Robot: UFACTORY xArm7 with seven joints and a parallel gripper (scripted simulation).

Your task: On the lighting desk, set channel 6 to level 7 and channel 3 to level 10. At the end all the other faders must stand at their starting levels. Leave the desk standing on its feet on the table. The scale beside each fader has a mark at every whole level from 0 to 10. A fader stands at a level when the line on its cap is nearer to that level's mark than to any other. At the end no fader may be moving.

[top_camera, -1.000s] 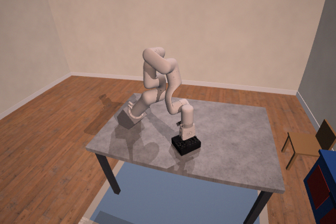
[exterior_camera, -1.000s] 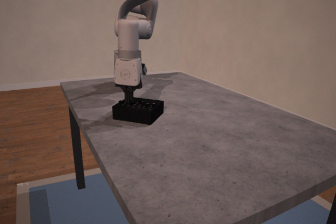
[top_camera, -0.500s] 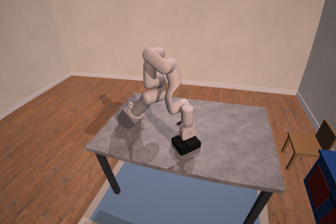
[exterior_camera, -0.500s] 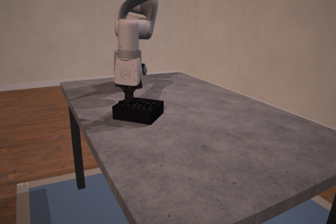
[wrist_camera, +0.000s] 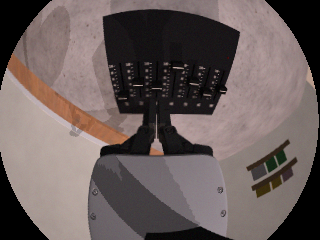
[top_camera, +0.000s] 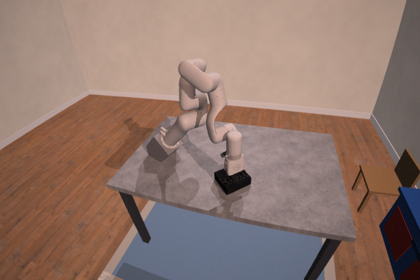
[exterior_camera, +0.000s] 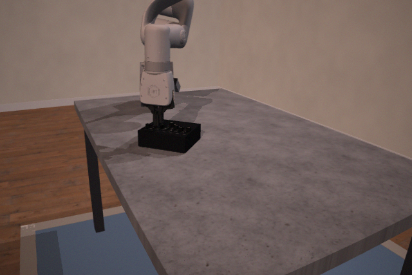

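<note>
My hand is 60 mm to the right of the fader cap, 30 mm short of it and 30 mm above it.
</note>
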